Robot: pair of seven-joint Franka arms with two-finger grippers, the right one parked.
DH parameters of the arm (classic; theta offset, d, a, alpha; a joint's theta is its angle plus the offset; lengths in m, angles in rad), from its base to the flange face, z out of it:
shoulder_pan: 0 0.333 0 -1.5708
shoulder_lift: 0 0 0 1.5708
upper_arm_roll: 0 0.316 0.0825 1.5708
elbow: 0 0 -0.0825 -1.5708
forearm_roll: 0 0.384 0 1.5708
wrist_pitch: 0 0 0.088 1.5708
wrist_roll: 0 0.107 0 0
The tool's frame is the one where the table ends.
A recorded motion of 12 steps. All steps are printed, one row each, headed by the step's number.
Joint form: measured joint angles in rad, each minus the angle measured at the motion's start. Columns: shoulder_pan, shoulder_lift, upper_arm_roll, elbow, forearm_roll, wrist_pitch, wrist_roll.
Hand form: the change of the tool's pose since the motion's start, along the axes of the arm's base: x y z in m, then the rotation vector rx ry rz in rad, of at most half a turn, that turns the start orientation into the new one. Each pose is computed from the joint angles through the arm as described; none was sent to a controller.
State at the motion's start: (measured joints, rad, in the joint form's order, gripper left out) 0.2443 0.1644 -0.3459 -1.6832 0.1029 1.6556 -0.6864
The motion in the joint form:
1: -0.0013 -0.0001 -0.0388 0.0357 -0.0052 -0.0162 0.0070
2: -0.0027 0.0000 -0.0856 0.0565 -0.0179 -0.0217 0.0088
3: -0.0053 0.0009 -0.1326 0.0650 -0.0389 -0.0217 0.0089
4: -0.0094 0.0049 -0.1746 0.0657 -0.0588 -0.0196 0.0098
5: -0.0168 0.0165 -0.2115 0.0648 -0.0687 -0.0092 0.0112
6: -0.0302 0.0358 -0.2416 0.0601 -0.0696 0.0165 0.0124
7: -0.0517 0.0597 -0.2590 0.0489 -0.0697 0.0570 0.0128
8: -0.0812 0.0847 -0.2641 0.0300 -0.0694 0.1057 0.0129
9: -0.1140 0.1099 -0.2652 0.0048 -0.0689 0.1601 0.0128
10: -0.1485 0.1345 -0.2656 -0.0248 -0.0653 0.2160 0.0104
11: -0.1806 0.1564 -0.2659 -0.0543 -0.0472 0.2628 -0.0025
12: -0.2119 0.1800 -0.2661 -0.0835 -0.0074 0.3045 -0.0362
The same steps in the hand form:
1: 0.0006 -0.0221 0.0166 -0.0142 -0.0199 -0.0425
2: -0.0015 -0.0497 0.0273 -0.0366 -0.0346 -0.0875
3: -0.0062 -0.0789 0.0326 -0.0667 -0.0398 -0.1313
4: -0.0119 -0.1058 0.0329 -0.0952 -0.0354 -0.1731
5: -0.0162 -0.1306 0.0290 -0.1175 -0.0314 -0.2153
6: -0.0185 -0.1544 0.0205 -0.1360 -0.0327 -0.2577
7: -0.0196 -0.1765 0.0071 -0.1558 -0.0370 -0.2944
8: -0.0212 -0.1972 -0.0105 -0.1738 -0.0399 -0.3265
9: -0.0245 -0.2180 -0.0311 -0.1908 -0.0412 -0.3576
10: -0.0306 -0.2391 -0.0534 -0.2039 -0.0406 -0.3887
11: -0.0385 -0.2574 -0.0749 -0.1998 -0.0382 -0.4144
12: -0.0473 -0.2735 -0.0977 -0.1747 -0.0373 -0.4311

